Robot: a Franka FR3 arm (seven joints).
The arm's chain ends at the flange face. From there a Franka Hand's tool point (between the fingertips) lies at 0.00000 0.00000 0.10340 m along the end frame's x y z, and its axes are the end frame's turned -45 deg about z.
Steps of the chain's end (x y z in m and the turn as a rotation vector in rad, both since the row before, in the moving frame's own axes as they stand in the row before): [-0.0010 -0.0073 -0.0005 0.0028 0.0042 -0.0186]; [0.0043 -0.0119 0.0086 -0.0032 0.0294 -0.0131]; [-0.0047 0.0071 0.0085 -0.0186 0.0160 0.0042]
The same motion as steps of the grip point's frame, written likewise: [0.0050 -0.0058 -0.0005 -0.0010 0.0049 -0.0186]; [0.0134 -0.0030 0.0086 -0.0231 0.0185 -0.0131]; [-0.0085 0.0042 0.0085 -0.0245 -0.0018 0.0042]
